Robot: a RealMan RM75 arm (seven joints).
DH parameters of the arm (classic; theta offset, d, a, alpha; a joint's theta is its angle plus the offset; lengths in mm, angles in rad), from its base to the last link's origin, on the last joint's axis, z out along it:
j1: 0 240.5 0 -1.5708
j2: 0 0 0 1.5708
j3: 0 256 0 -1.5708
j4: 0 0 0 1.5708
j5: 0 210 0 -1.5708
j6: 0 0 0 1.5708
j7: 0 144 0 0
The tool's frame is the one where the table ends.
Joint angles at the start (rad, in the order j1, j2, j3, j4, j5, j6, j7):
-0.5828, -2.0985, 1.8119, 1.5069, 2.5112, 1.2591, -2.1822
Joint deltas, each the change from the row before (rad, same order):
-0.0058, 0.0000, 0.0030, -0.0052, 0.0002, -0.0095, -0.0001
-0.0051, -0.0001, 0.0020, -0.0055, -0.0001, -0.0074, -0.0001
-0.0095, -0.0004, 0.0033, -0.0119, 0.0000, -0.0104, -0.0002
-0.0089, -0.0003, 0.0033, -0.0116, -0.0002, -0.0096, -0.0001
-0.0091, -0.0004, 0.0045, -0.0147, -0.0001, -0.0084, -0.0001
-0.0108, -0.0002, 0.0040, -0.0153, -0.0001, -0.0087, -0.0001
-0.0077, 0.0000, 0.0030, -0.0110, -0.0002, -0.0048, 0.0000
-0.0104, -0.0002, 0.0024, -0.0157, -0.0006, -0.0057, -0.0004
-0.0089, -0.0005, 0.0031, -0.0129, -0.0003, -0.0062, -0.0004
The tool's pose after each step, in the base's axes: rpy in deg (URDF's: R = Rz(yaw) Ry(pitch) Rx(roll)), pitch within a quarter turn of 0, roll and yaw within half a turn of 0; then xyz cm. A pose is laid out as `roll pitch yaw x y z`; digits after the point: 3 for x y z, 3 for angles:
-163.951 16.892 -6.657 -9.563 32.887 -7.187
-163.828 16.830 -6.865 -9.456 32.987 -7.277
-163.757 16.854 -7.136 -9.332 33.146 -7.458
-163.718 16.896 -7.381 -9.229 33.290 -7.634
-163.842 17.088 -7.547 -9.212 33.409 -7.863
-163.931 17.290 -7.766 -9.158 33.560 -8.081
-164.063 17.491 -7.913 -9.141 33.652 -8.236
-164.218 17.742 -7.975 -9.141 33.793 -8.428
-164.330 17.922 -8.109 -9.107 33.902 -8.611

